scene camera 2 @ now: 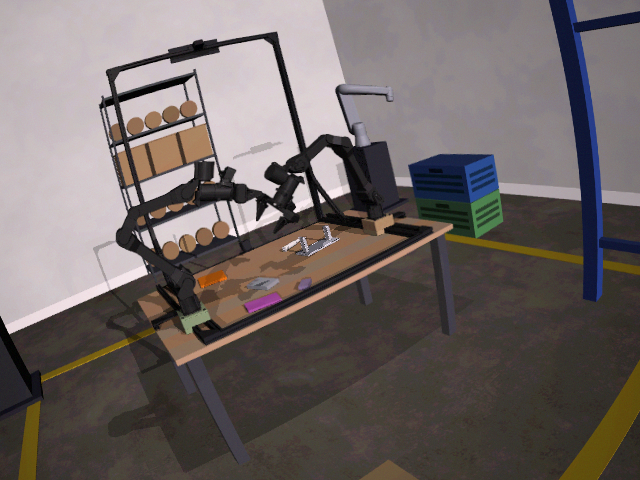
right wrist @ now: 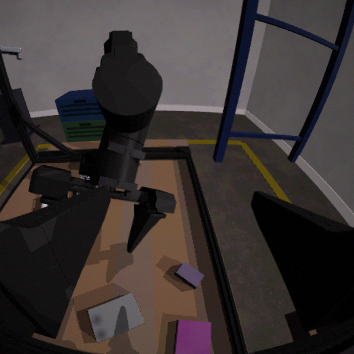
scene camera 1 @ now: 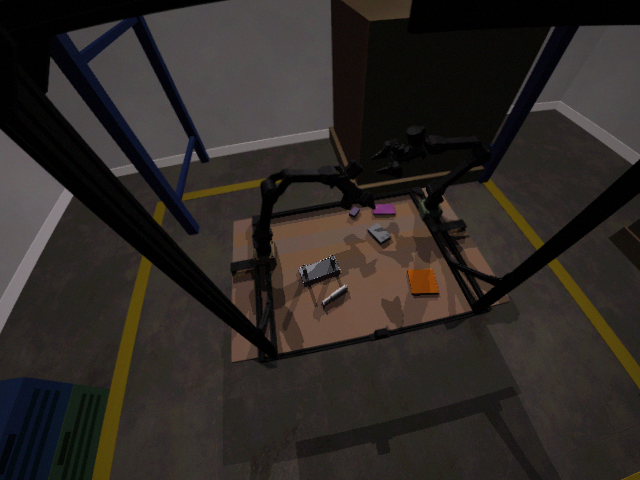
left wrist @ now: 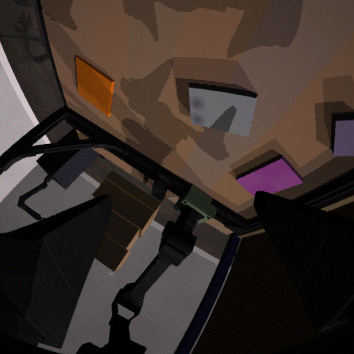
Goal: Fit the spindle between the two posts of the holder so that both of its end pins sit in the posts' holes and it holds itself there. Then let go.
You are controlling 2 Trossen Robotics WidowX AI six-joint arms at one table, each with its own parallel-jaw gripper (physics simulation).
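Frame: origin at the left arm's base, x left, y back, z up, level; centimetres.
Seen in the pictures: left gripper, fingertip midpoint: [scene camera 2: 265, 227] [right wrist: 98, 251] [scene camera 1: 369, 206] [left wrist: 183, 200]; right gripper, fingertip midpoint: [scene camera 2: 257, 192] [right wrist: 182, 195] [scene camera 1: 373, 165]; left arm's base at its link origin: [scene camera 2: 376, 216] [scene camera 1: 264, 250]; right arm's base at its link origin: [scene camera 2: 191, 310] [scene camera 1: 431, 205] [left wrist: 191, 212].
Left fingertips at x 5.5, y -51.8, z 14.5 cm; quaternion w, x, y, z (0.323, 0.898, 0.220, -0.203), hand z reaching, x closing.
Pixels of each thing's top centre, then the offset from my left fingertips to it.
- white spindle at its top centre: [scene camera 2: 291, 241] [scene camera 1: 334, 293] dx -31.2, dy +21.7, dz -18.5 cm
- light grey holder at its top centre: [scene camera 2: 317, 245] [scene camera 1: 319, 269] dx -17.0, dy +26.7, dz -20.0 cm
- grey block at its top centre: [left wrist: 218, 111] [right wrist: 114, 316] [scene camera 2: 262, 281] [scene camera 1: 379, 232] dx -1.4, dy -6.7, dz -19.3 cm
- magenta block at its top centre: [left wrist: 266, 181] [right wrist: 192, 350] [scene camera 2: 262, 301] [scene camera 1: 383, 208] dx +14.4, dy -13.8, dz -19.8 cm
- small purple block at its top centre: [left wrist: 346, 138] [right wrist: 189, 273] [scene camera 2: 304, 282] [scene camera 1: 354, 210] dx +15.4, dy +2.7, dz -19.3 cm
- orange block at its top centre: [left wrist: 92, 88] [scene camera 2: 211, 277] [scene camera 1: 422, 281] dx -31.2, dy -19.1, dz -19.9 cm
The white spindle [scene camera 1: 334, 295] [scene camera 2: 292, 245] lies on the table beside the holder, outside its posts. The light grey holder [scene camera 1: 320, 272] [scene camera 2: 317, 249] stands on its flat base with two upright posts; the space between the posts holds no spindle. My left gripper [scene camera 1: 371, 200] is open and empty, high above the table, well away from the spindle. My right gripper [scene camera 1: 375, 164] [right wrist: 182, 195] is open and empty, higher up and near the left gripper. In scene camera 2 the fingers of both grippers overlap. Neither wrist view clearly shows the spindle or holder.
A grey block [scene camera 1: 378, 233] [scene camera 2: 263, 283] [left wrist: 220, 112] [right wrist: 115, 317], a magenta block [scene camera 1: 384, 209] [scene camera 2: 263, 302] [left wrist: 270, 177], a small purple block [scene camera 1: 354, 211] [scene camera 2: 305, 283] [right wrist: 189, 275] and an orange block [scene camera 1: 422, 281] [scene camera 2: 212, 279] [left wrist: 94, 86] lie on the table. Black frame rails run along its edges.
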